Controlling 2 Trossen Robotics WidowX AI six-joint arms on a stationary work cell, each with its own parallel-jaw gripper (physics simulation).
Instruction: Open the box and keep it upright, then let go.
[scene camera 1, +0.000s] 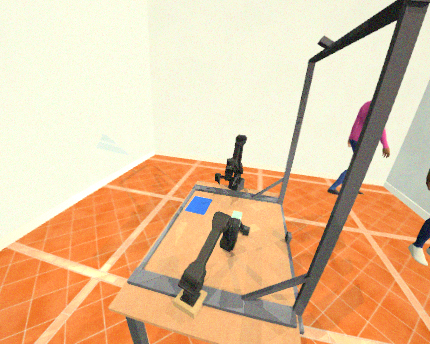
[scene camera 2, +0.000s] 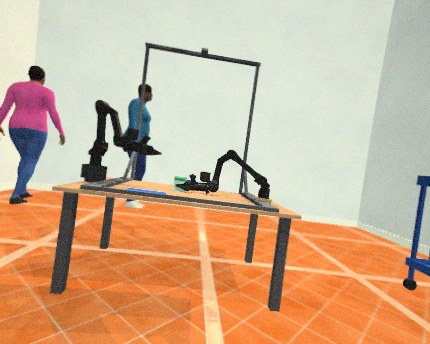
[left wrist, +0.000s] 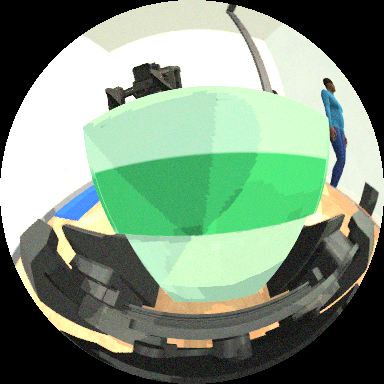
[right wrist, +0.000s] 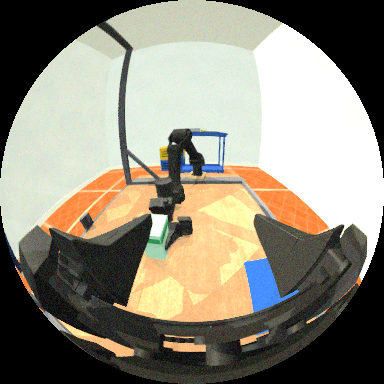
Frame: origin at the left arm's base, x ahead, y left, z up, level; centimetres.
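Seen in the pictures: left gripper, fingertip midpoint: (scene camera 2: 175, 185) (right wrist: 154, 248); right gripper, fingertip midpoint: (scene camera 1: 225, 185) (scene camera 2: 160, 153) (left wrist: 125, 79) (right wrist: 205, 219); left arm's base at its link origin: (scene camera 1: 190, 296) (scene camera 2: 263, 197) (right wrist: 196, 173); right arm's base at its link origin: (scene camera 2: 95, 165).
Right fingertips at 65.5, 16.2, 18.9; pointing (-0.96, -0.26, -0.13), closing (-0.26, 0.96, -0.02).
Pixels of each thing's top centre, then the offset from my right fingertips to it, as dx, dy, dz. "pt": a spot on its surface instead. Level surfaces: height alone.
- box at its top centre: (left wrist: 207, 117) (right wrist: 151, 223) (scene camera 1: 237, 214) (scene camera 2: 181, 176) -10.3, -14.0, -12.8
- flat blue square at a spot on its surface: (right wrist: 263, 285) (scene camera 2: 150, 191) pt -3.3, +15.1, -21.7
- wooden table at its surface level: dz -22.5
The box (scene camera 1: 236, 215) (scene camera 2: 179, 179) (left wrist: 210, 195) (right wrist: 158, 240) is pale green with a darker green band below its top. It stands upright on the table, and its lid looks closed in the right wrist view. My left gripper (scene camera 2: 182, 186) (left wrist: 209, 208) is shut on the box, with one finger at each side of it in the left wrist view. My right gripper (scene camera 2: 160, 152) (right wrist: 205, 219) is open and empty, above the table and apart from the box. The box's far side is hidden in the left wrist view.
A flat blue square (scene camera 1: 198, 205) (scene camera 2: 146, 191) (left wrist: 77, 204) (right wrist: 263, 285) lies on the wooden table (scene camera 1: 170, 245). A dark frame (scene camera 1: 297, 120) (scene camera 2: 251, 115) rises along one table side. Two people walk beyond the table. A blue cart (right wrist: 212, 134) stands in the distance.
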